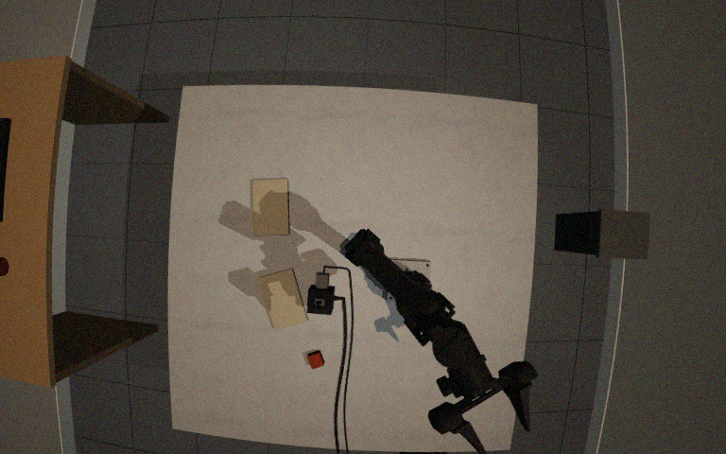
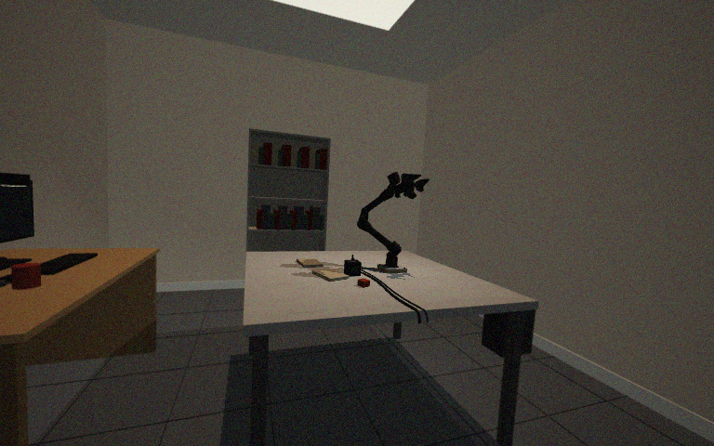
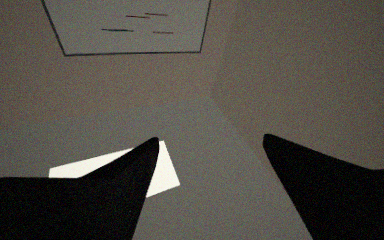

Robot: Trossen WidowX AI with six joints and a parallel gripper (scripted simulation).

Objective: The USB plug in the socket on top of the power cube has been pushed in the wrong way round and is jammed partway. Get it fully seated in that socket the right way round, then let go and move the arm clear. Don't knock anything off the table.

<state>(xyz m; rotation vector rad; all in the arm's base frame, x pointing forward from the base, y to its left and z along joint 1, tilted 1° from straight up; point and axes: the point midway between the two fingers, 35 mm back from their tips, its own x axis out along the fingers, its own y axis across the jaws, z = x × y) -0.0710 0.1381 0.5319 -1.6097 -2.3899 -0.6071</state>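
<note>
Now: the metal socket 36 cm ahead of my gripper tip, 12 cm to the right of it and 50 cm below it. From my gripper tip the other things lie so: small red block 39 cm ahead, 9 cm to the left, 55 cm below.
</note>
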